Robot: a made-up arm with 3 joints.
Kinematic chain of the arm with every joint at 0, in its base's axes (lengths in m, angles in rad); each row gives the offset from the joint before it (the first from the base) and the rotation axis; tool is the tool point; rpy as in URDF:
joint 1: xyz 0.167 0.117 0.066 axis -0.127 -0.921 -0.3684
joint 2: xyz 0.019 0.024 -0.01 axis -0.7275 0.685 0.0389
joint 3: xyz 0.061 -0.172 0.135 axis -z
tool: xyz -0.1 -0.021 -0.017 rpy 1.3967 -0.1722 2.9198
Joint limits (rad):
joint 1: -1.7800..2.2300
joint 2: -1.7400..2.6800
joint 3: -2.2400..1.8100
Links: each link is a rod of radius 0.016 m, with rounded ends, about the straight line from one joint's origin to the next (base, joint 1, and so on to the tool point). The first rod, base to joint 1, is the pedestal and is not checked.
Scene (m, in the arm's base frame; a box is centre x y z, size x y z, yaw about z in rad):
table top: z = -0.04
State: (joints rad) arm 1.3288 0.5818 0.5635
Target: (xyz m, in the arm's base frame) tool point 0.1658 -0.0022 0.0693
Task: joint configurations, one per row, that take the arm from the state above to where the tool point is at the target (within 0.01 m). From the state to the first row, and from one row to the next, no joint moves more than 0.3 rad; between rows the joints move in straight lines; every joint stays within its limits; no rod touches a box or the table.
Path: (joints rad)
1: 1.0451 0.3615 0.6452
2: 0.7613 0.1412 0.7269
3: 0.4776 -0.0791 0.8087
4: 0.1939 -0.2994 0.8904
5: -0.0899 -0.5197 0.9721
6: -0.3736 -0.7399 1.0538
7: -0.6573 -0.9602 1.1356

